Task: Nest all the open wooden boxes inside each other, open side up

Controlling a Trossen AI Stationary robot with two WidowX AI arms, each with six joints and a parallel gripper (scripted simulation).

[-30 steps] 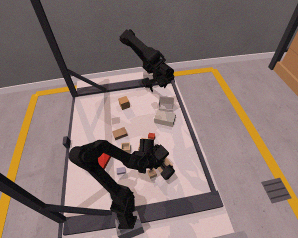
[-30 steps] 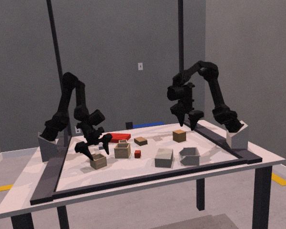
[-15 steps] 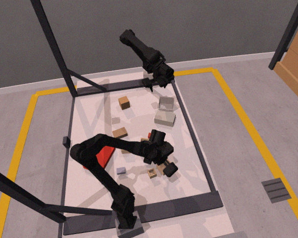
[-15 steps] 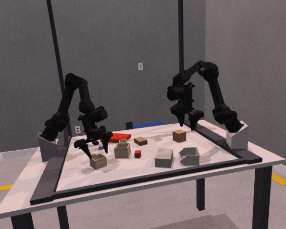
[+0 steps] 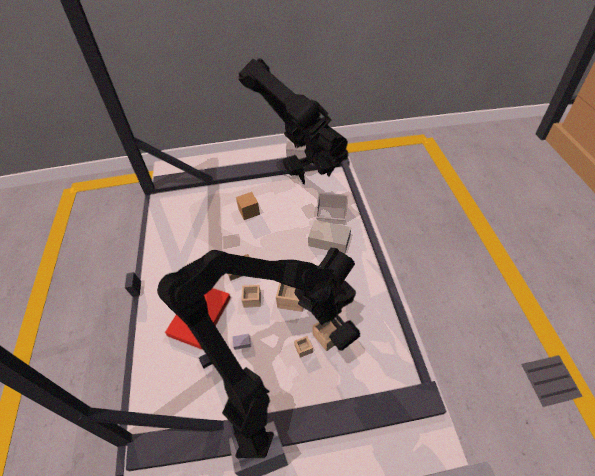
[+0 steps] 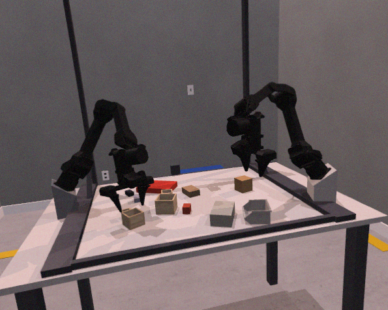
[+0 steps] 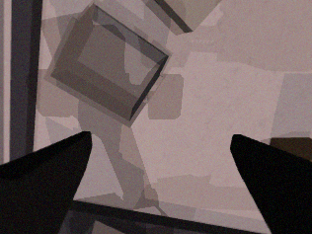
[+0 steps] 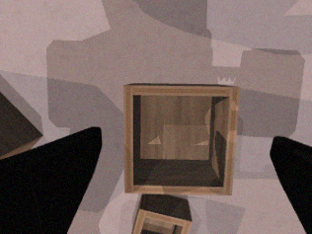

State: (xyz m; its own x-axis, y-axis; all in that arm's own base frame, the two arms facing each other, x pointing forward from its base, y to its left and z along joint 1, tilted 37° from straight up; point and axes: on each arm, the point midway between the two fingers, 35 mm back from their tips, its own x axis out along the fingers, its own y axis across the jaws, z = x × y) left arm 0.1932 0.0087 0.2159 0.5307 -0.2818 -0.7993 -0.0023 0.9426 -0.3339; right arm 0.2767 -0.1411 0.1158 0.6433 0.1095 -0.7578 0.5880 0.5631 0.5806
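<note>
Now: the grey closed block 50 mm ahead of my left hand, 120 mm to the right of it and 160 mm below it. Also, from my left hand: red cube 20 mm behind, 260 mm to the right, 170 mm below; then grey open box 50 mm ahead, 160 mm below; then brown cube 230 mm behind, 10 mm to the right, 160 mm below.
</note>
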